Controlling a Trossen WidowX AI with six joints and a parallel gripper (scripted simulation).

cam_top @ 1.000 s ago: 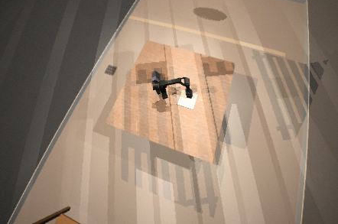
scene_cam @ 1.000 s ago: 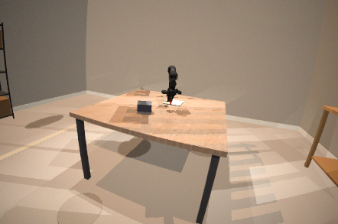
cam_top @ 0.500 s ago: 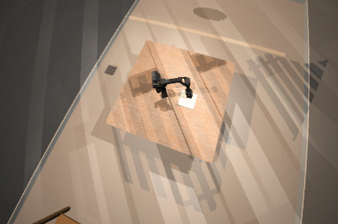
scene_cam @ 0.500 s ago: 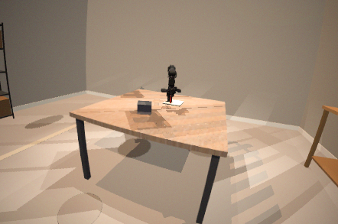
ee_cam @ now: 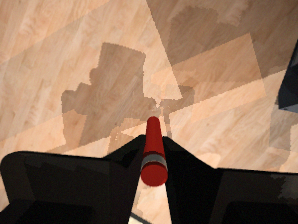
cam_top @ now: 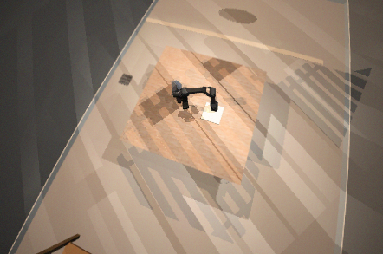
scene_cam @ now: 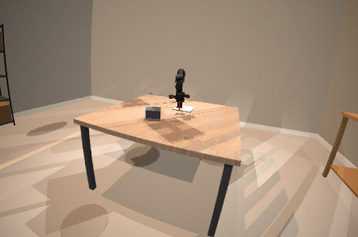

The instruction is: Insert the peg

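The grey sloped panel lies 190 mm to the right of my gripper tip, 150 mm ahead of it and 60 mm below it. Round my gripper tip: red round peg (20 mm above).
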